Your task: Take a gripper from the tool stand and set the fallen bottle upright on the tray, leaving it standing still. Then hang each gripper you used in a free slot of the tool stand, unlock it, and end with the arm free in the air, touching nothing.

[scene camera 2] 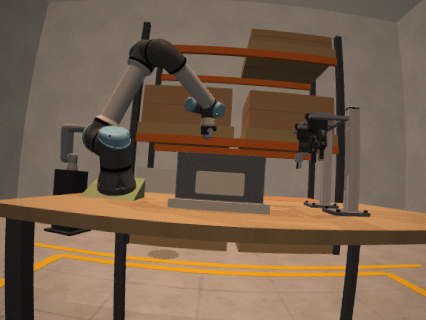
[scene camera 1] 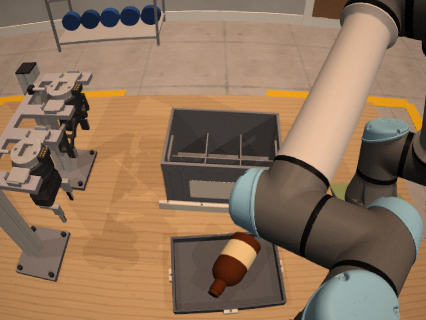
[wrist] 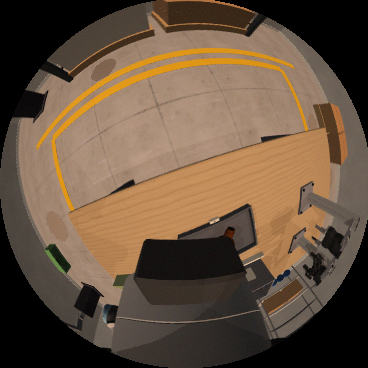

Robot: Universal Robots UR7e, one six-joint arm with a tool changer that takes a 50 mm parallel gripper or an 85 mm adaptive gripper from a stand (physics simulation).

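Pixels of known places: hand, its tool point: (scene camera 2: 207, 137); arm's base, origin of its link: (scene camera 2: 116, 187) (scene camera 1: 370, 201).
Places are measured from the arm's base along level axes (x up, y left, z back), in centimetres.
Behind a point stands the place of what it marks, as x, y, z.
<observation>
A brown bottle (scene camera 1: 235, 263) @[3.9, 24.2, -34.3] (wrist: 229, 233) @[1.6, 30.3, -37.0] with a cream label lies on its side in the shallow grey tray (scene camera 1: 187, 272) @[-3.4, 25.5, -44.9] (wrist: 245, 220) @[-3.4, 29.9, -45.0], its neck pointing to the lower left in scene camera 1. The arm's tool end (scene camera 2: 208, 131) is bare, with no gripper on it, in the air above the box's height. The tool stand (scene camera 1: 51, 247) @[-2.7, 27.7, -80.6] (scene camera 2: 352, 160) @[14.7, -0.3, -86.5] (wrist: 332, 203) @[14.0, 31.6, -85.3] holds two grippers. The front one (scene camera 1: 67, 208) has light fingers standing apart. The rear black one (scene camera 1: 80, 140) is partly hidden by the stand. The tray and bottle do not show in scene camera 2.
A dark divided box (scene camera 1: 176, 180) @[7.6, 7.5, -50.8] (scene camera 2: 185, 180) @[4.7, -13.3, -31.9] stands between the tray and the table's far side in scene camera 1, with a pale strip (scene camera 1: 175, 205) @[-1.6, 8.7, -51.5] along its foot. The arm's forearm (scene camera 1: 340, 95) @[49.4, 21.2, -24.7] and wrist cross the right side of that view, near the bottle's base.
</observation>
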